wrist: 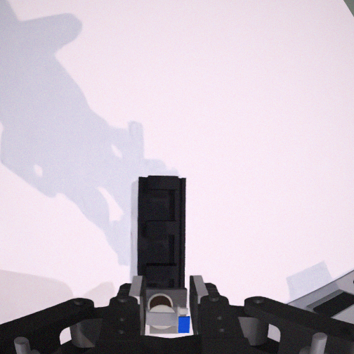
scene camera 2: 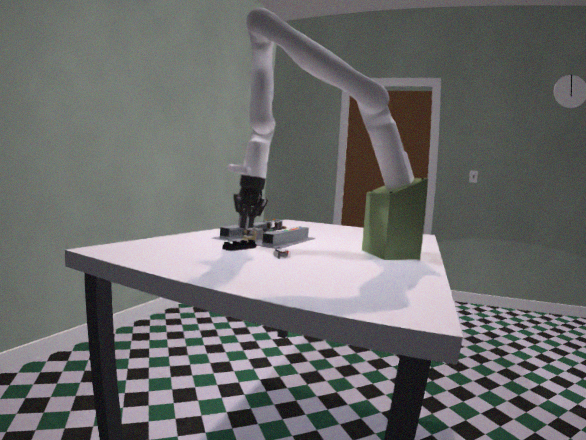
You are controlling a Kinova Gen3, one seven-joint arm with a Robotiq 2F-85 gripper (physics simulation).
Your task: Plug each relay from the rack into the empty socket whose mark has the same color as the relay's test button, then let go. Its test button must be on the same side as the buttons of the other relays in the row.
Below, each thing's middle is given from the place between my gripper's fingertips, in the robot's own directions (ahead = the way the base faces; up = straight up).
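Relative to the black rack (wrist: 161,199), my gripper is 5 cm above it and 2 cm to the right of it.
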